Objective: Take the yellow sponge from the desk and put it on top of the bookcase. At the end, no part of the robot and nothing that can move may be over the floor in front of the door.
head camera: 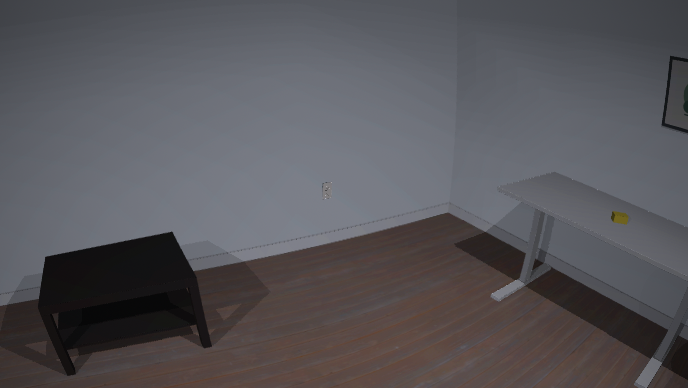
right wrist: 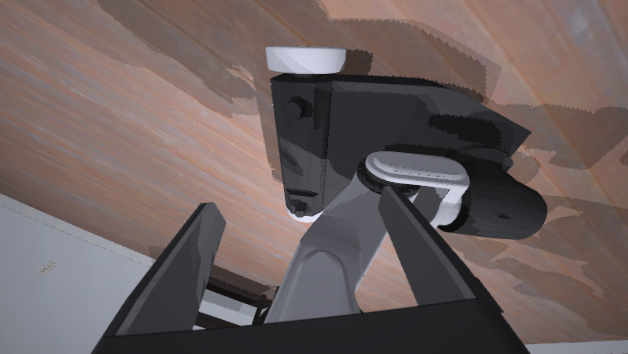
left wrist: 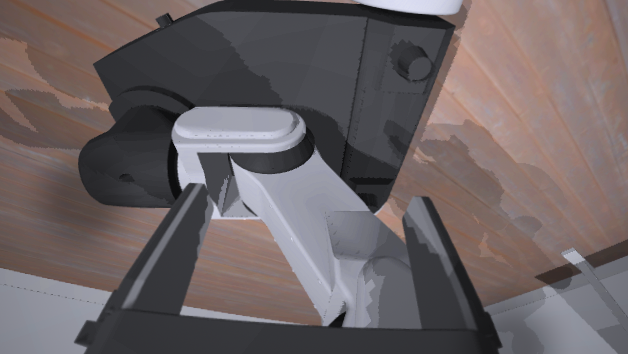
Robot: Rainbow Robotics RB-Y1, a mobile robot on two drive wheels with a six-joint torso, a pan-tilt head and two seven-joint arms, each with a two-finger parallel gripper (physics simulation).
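Places are measured from the robot's base along level axes (x back, y right, z up), in millimetres.
Pixels of known places: left gripper, fingertip midpoint: (left wrist: 308, 202); right gripper, fingertip midpoint: (right wrist: 301, 204).
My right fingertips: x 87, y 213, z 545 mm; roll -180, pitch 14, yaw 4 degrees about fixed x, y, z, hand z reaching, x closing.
Observation:
Behind a point stands the place of what it marks.
The yellow sponge (head camera: 620, 218) {x -2108, y 636, z 750 mm} lies on the white desk (head camera: 560, 194) {x -2414, y 240, z 721 mm} at the right of the head view; the desk's right end is cut off by the frame. The bookcase and the door do not show in the head view. My left gripper (left wrist: 308, 202) {x 179, y -210, z 534 mm} is open, with its two fingers wide apart and no object between them; the robot's own base and torso show beyond it. My right gripper (right wrist: 301, 204) {x 87, y 213, z 545 mm} is open too, with nothing held between its fingers. Neither gripper shows in the head view, and both are away from the sponge.
A low black table (head camera: 115, 265) {x -858, y -1785, z 451 mm} with a lower shelf stands against the wall at the left of the head view. A wall outlet (head camera: 327, 190) {x -2542, y -1399, z 402 mm} is between it and the room's corner. A framed picture (head camera: 666, 95) {x -2482, y 925, z 1479 mm} hangs above the desk. The desk's leg (head camera: 532, 245) {x -2510, y 117, z 309 mm} stands on a long foot.

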